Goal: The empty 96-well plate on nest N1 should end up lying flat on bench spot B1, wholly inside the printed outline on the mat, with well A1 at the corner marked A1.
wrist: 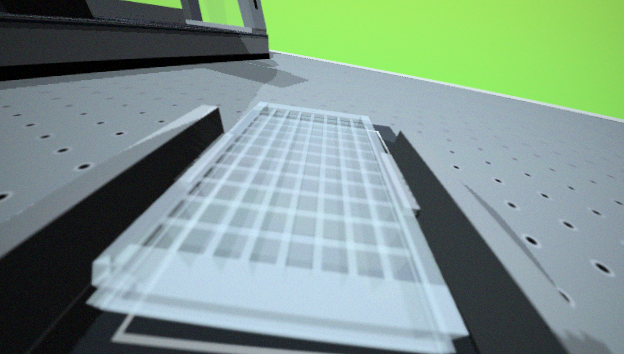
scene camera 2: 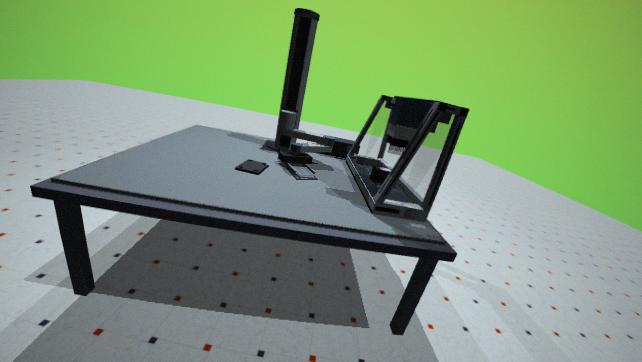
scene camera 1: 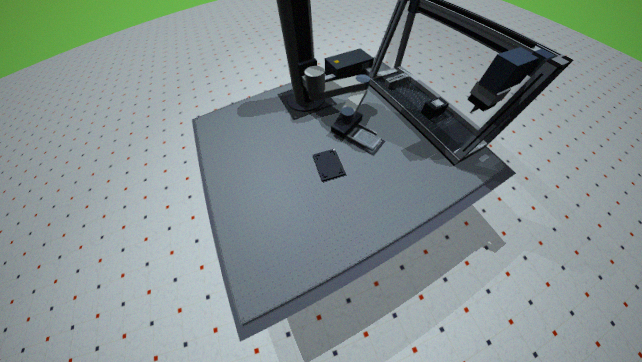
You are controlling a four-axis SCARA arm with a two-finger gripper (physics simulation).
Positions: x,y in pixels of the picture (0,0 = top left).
Labels:
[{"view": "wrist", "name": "my gripper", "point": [308,134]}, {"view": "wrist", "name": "clear well plate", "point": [294,224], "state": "held by my gripper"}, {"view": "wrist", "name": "dark outlined mat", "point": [119,334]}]

